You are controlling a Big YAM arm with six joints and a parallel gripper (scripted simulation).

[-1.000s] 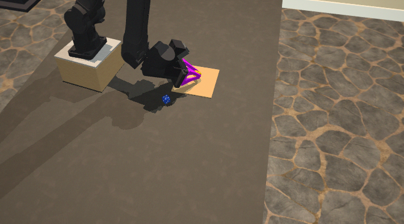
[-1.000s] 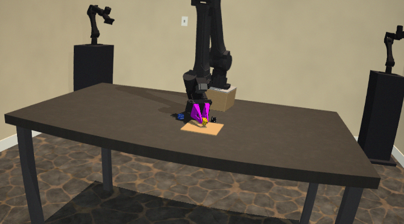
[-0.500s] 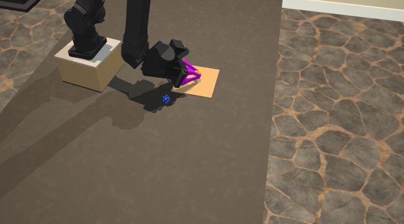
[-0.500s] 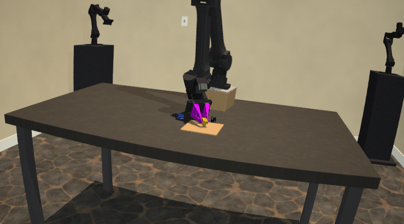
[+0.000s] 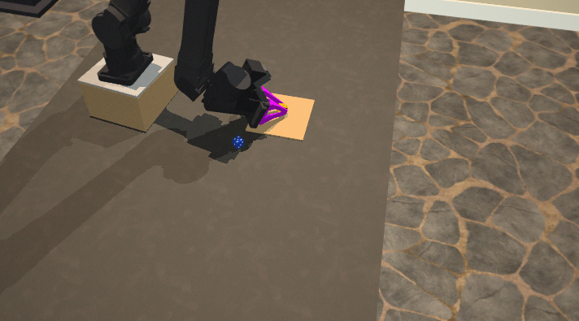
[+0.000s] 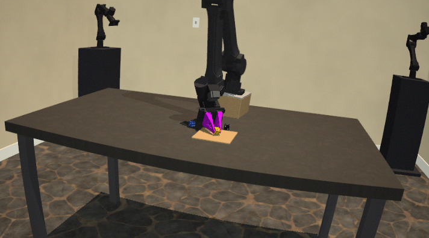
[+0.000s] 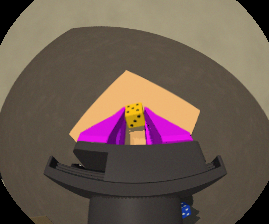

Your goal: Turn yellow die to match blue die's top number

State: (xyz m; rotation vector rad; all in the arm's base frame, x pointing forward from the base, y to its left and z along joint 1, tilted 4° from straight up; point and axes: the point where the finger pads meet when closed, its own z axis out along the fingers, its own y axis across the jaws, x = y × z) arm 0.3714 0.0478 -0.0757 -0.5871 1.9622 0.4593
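Right now my hand is right at the yellow die. Round my hand: orange mat 2 cm below; then blue die 7 cm behind, 12 cm to the right, 1 cm below; then black die 10 cm behind, 1 cm to the left, 1 cm below.
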